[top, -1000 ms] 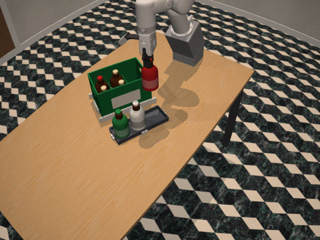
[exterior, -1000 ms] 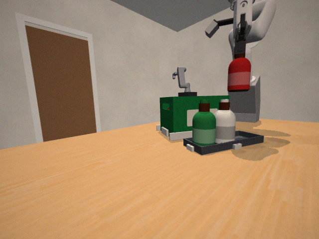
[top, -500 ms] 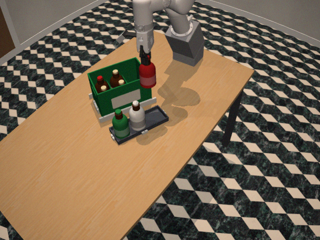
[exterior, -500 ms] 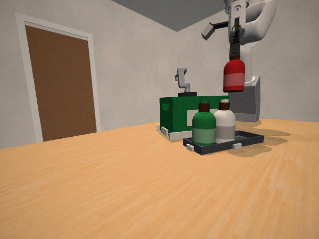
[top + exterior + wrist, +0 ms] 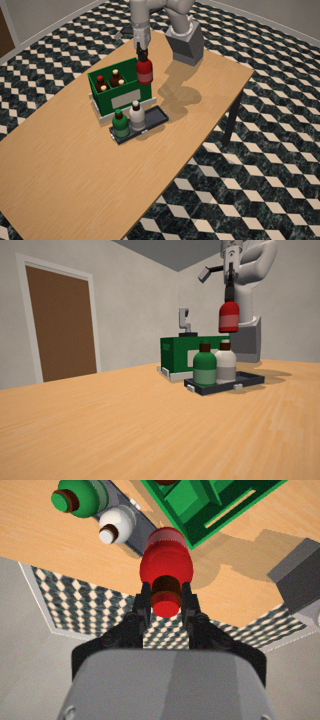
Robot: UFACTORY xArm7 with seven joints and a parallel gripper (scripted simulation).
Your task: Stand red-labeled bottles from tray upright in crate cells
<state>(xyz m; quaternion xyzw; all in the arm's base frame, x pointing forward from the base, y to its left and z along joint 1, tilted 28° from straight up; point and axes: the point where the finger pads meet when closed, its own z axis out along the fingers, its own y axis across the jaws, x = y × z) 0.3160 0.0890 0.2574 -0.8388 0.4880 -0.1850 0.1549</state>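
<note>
My hand is 7 cm above the red-labeled bottle. Round my hand: green crate 5 cm ahead, 15 cm to the right, 25 cm below; then green bottle 20 cm ahead, 4 cm to the left, 25 cm below; then white bottle 11 cm ahead, 5 cm to the left, 25 cm below.
</note>
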